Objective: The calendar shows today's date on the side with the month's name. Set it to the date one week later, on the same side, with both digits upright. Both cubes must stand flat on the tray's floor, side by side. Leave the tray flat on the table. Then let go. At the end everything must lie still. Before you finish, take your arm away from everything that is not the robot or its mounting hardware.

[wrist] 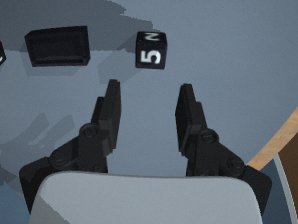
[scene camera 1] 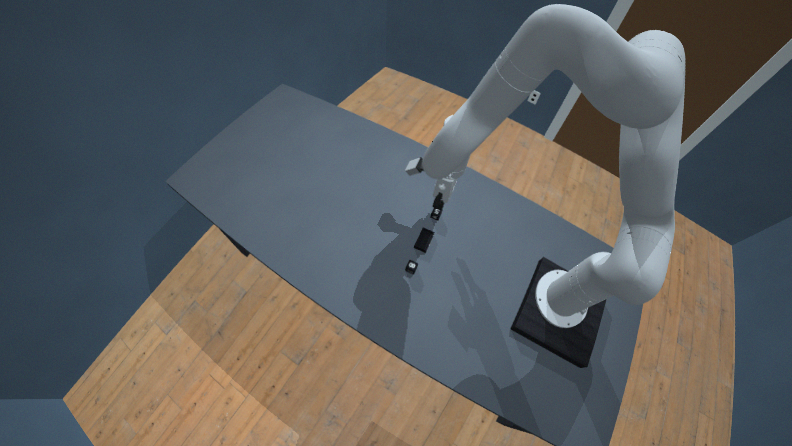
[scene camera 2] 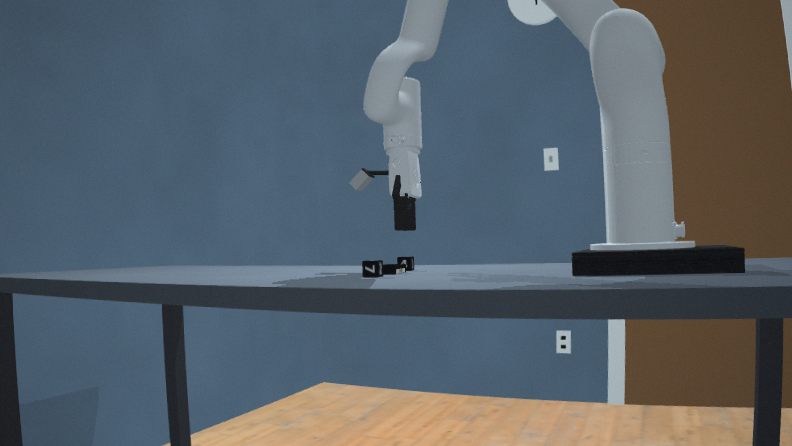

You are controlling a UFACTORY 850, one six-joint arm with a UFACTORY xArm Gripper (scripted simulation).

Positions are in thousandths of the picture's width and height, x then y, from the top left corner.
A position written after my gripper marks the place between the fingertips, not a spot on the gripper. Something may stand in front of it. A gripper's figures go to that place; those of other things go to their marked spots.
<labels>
My gripper (wrist: 502, 431) is 0.14 m from the lens. A black cube (wrist: 508, 212): 0.18 m from the lens. A black tray (wrist: 220, 208) is 0.23 m from the lens. The marked spots on the black cube and the black tray are 0.10 m apart.
</labels>
